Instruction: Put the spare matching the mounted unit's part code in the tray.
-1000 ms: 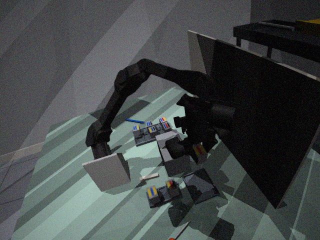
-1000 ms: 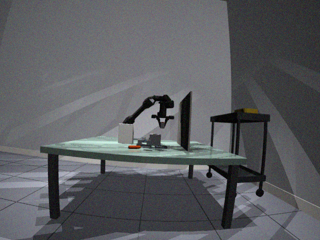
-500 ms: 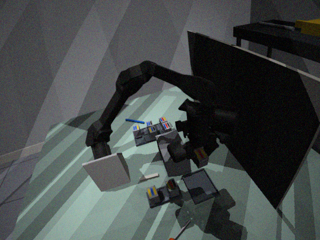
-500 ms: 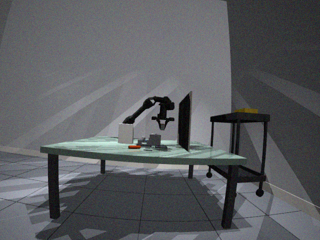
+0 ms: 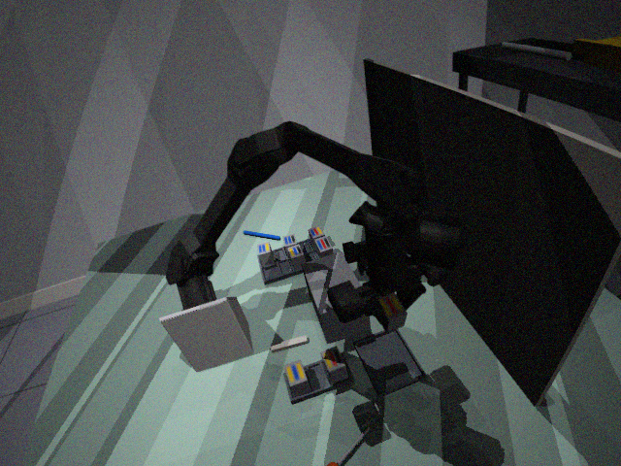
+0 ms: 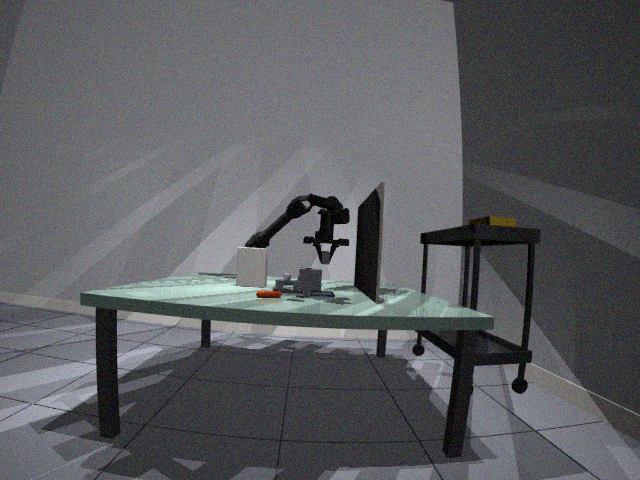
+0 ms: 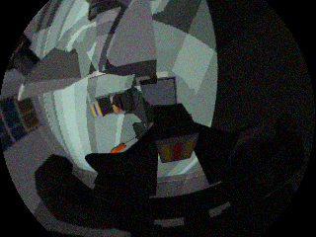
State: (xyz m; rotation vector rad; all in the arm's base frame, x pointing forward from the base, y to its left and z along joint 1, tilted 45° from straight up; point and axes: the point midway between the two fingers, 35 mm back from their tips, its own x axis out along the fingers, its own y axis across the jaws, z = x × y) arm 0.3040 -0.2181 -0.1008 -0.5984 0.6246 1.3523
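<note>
Right now the dark flat tray is 130 mm below my gripper tip. Also, from my gripper tip: spare (30 mm above); then mounted unit (180 mm to the left, 90 mm below, 30 mm behind); then dark holder (140 mm behind, 130 mm below, 40 mm to the left).
</note>
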